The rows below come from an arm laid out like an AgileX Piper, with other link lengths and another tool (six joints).
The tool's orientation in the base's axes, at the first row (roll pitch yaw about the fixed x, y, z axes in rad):
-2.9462, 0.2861, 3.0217
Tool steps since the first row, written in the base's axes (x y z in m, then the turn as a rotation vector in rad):
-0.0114, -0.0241, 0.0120, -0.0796, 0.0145, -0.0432
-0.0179, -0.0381, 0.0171, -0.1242, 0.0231, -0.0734
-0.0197, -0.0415, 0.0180, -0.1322, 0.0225, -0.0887
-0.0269, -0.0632, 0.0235, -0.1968, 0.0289, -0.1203
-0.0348, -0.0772, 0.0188, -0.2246, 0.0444, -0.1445
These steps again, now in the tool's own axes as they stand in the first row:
0.0047, -0.0275, -0.0087, 0.0897, 0.0084, 0.0174
0.0079, -0.0431, -0.0120, 0.1417, 0.0147, 0.0326
0.0089, -0.0469, -0.0125, 0.1535, 0.0156, 0.0451
0.0117, -0.0701, -0.0146, 0.2247, 0.0166, 0.0572
0.0190, -0.0842, -0.0090, 0.2598, 0.0313, 0.0694

